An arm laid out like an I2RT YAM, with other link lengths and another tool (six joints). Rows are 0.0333 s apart.
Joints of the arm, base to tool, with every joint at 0 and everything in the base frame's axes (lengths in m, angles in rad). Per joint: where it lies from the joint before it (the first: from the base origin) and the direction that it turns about. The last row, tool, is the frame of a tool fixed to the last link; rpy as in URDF.
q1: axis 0 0 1 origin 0 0 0.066
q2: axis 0 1 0 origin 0.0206 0.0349 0.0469
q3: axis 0 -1 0 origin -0.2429 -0.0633 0
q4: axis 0 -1 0 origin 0.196 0.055 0.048
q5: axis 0 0 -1 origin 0.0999 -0.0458 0.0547
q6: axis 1 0 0 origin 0.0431 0 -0.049
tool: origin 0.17 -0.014 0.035 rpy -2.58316 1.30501 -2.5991
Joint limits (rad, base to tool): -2.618..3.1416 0..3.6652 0..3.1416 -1.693..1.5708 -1.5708..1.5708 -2.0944..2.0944
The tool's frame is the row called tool.
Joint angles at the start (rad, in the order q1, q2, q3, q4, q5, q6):
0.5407 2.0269 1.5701 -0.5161 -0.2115 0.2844
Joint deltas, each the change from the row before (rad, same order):
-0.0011 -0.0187 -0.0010 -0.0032 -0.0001 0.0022
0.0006 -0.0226 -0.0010 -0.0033 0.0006 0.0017
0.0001 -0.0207 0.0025 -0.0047 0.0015 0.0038
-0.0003 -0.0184 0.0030 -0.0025 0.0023 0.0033
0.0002 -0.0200 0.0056 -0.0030 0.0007 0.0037
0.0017 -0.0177 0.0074 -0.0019 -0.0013 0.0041
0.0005 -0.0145 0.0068 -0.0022 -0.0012 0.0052
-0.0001 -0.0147 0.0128 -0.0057 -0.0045 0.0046
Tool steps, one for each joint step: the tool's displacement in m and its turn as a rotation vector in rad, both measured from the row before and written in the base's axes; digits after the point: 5 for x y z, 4 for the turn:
0.00037 -0.00051 0.00842 0.0083 -0.0114 -0.0028
0.00000 0.00016 0.01037 0.0096 -0.0151 -0.0011
0.00051 -0.00013 0.01048 0.0100 -0.0147 -0.0038
0.00101 -0.00026 0.01000 0.0095 -0.0155 -0.0043
0.00097 0.00041 0.01185 0.0127 -0.0178 -0.0031
0.00064 0.00163 0.01176 0.0146 -0.0173 -0.0005
0.00060 0.00080 0.00980 0.0130 -0.0132 -0.0025
0.00067 0.00131 0.01181 0.0162 -0.0146 -0.0004

